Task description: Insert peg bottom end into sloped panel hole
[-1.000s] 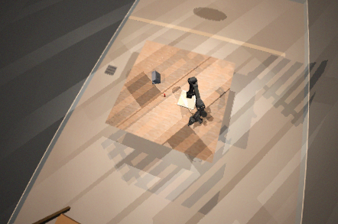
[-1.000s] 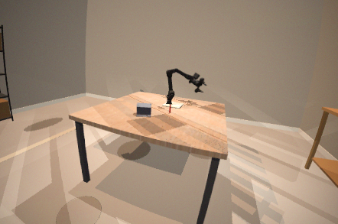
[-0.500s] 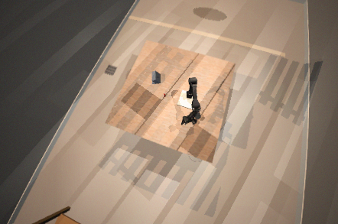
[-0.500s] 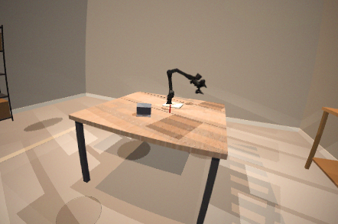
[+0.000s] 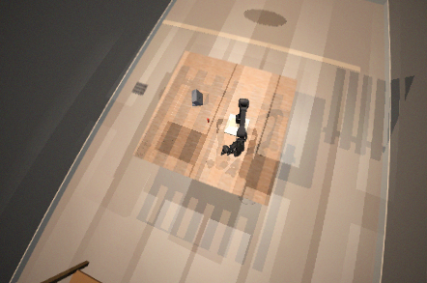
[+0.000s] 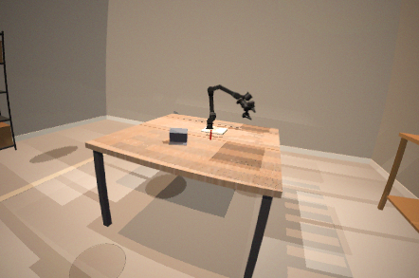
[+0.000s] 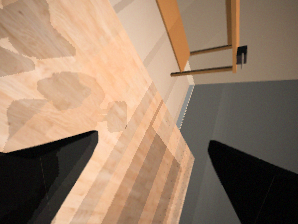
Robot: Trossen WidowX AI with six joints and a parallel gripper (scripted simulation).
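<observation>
The red round peg is 320 mm to the right of my gripper tip, 230 mm ahead of it and 130 mm below it. From my gripper tip the other things lie so: grey sloped panel: 530 mm to the right, 390 mm ahead, 140 mm below.
</observation>
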